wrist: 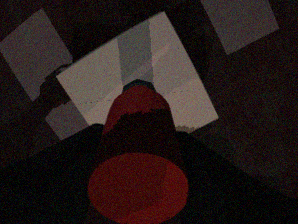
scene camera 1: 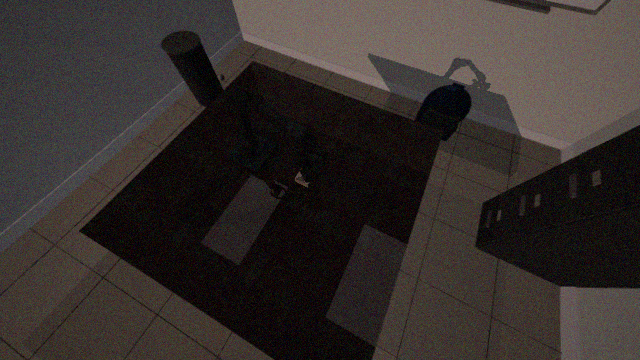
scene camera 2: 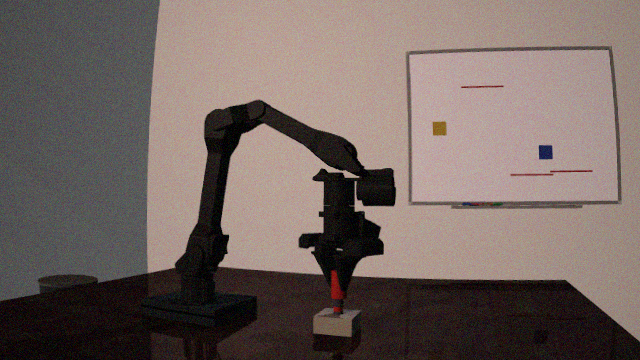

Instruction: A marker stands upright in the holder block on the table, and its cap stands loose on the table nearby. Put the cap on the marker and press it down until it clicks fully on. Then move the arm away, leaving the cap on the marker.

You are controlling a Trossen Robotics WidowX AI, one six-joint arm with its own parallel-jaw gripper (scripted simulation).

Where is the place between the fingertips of the gripper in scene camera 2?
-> At 338, 289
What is the gripper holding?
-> A red cap.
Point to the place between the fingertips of the gripper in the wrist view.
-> At 139, 138
